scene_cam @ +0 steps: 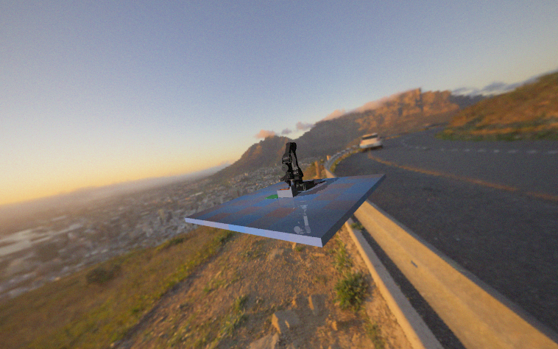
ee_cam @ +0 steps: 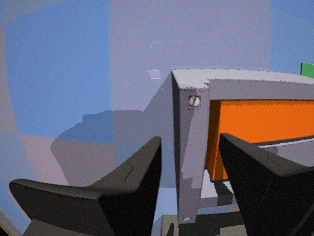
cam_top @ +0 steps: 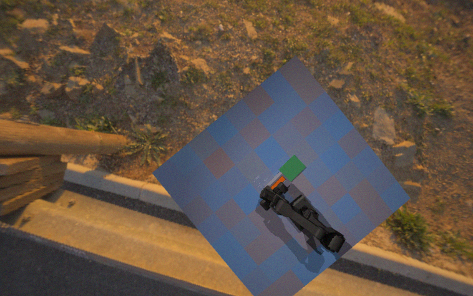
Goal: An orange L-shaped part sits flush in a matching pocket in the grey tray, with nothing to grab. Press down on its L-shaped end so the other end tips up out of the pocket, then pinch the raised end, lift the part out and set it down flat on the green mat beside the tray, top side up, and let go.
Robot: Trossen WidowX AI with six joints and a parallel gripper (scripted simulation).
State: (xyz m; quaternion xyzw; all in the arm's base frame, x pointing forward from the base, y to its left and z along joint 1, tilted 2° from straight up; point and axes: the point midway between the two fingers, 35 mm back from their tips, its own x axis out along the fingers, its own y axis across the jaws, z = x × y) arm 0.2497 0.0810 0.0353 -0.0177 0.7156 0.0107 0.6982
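Now: the orange L-shaped part 60 mm to the right of my gripper tip and 20 mm below it. Also, from my gripper tip: green mat 220 mm to the right, 80 mm below.
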